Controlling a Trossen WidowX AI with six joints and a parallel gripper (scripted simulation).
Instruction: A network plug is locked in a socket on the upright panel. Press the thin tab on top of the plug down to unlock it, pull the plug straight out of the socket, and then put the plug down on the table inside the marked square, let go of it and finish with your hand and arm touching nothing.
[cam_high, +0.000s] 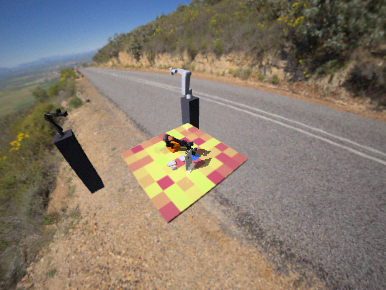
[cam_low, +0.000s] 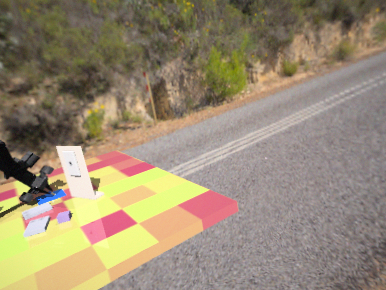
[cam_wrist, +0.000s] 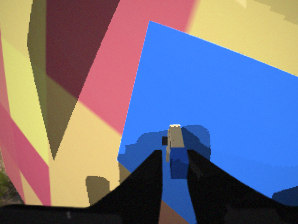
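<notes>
The network plug is right at my gripper tip. From my gripper tip the other things lie so: blue marked square (10 mm behind, 20 mm below); purple block (10 mm behind, 340 mm to the right, 10 mm below); grey upright panel (110 mm ahead, 180 mm to the right, 90 mm above).
</notes>
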